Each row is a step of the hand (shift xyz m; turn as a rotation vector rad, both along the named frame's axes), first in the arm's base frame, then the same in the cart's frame.
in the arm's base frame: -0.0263 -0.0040 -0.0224 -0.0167 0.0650 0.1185
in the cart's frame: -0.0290 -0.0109 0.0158 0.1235 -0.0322 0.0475
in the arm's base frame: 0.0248 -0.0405 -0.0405 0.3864 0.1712 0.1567
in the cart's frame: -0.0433 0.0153 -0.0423 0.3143 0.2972 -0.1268
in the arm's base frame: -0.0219 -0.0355 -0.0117 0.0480 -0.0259 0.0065
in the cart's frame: -0.0297 -0.0290 -0.0124 0.0104 0.0183 -0.0507
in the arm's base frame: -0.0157 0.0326 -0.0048 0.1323 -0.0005 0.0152
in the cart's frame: 0.0030 0.0078 0.0355 0.0521 0.0885 -0.0848
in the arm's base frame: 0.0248 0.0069 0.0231 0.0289 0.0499 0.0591
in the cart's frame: 0.0302 0.0110 -0.0127 0.0789 0.0200 0.0139
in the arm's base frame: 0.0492 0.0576 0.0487 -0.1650 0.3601 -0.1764
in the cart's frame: 0.0785 0.0434 0.0083 -0.0730 0.1482 0.4009
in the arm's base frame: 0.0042 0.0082 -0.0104 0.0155 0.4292 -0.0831
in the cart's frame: -0.0050 0.0120 0.0049 0.0876 0.2722 0.3310
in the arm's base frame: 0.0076 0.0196 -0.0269 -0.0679 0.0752 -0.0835
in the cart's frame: -0.0144 0.0279 0.0134 -0.0663 0.0280 0.1098
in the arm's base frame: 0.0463 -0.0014 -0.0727 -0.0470 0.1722 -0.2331
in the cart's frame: -0.0512 0.0658 -0.0220 -0.1570 0.1616 0.1883
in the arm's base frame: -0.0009 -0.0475 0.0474 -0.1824 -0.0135 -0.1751
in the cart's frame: 0.0243 -0.0469 -0.0414 -0.2132 -0.0593 0.1231
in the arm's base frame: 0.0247 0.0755 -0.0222 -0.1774 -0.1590 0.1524
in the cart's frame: 0.0152 0.0672 0.0453 0.0246 -0.2803 -0.0288
